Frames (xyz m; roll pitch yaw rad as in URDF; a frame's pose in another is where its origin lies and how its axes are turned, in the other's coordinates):
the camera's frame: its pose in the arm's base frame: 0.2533 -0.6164 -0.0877 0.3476 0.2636 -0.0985
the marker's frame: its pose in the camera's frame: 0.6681 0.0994 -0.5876 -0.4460 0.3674 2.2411
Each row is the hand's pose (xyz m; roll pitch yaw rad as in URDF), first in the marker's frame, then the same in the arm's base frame.
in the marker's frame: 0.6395 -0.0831 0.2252 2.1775 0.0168 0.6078
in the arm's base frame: 0.4583 0.1531 -0.4821 1.7665 0.2087 2.6418
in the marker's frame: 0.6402 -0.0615 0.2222 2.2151 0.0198 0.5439
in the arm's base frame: 0.4418 0.1452 -0.4940 1.7933 0.1856 2.5810
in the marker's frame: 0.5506 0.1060 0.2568 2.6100 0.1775 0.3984
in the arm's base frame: 0.3416 -0.0130 -0.5408 2.1569 0.2671 2.3779
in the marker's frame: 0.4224 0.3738 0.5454 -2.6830 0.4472 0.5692
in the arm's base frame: 0.0938 -0.3155 -0.4048 3.1040 0.5808 2.4020
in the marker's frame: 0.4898 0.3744 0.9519 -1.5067 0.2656 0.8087
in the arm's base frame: -0.0801 -0.3663 -0.0347 -1.9141 0.5157 2.7316
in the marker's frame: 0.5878 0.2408 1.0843 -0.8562 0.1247 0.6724
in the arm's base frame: -0.0685 -0.2600 0.1485 -1.2673 0.3333 2.6584
